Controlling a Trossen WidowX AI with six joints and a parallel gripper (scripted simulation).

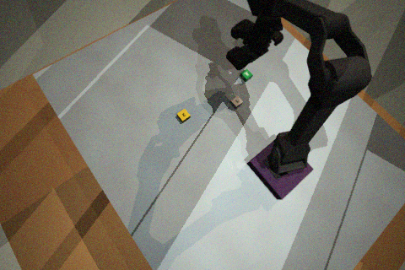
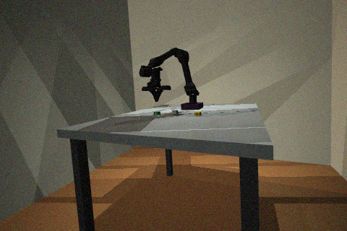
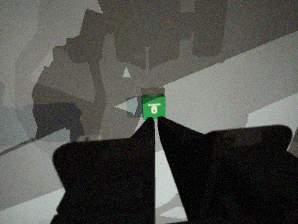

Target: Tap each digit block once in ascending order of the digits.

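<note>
Now: the green block 70 mm below my gripper tip, 10 mm to the right of it and 10 mm behind it. Also, from my gripper tip: white block (90 mm to the left, 80 mm behind, 70 mm below); then yellow block (270 mm to the left, 70 mm below, 20 mm behind).
</note>
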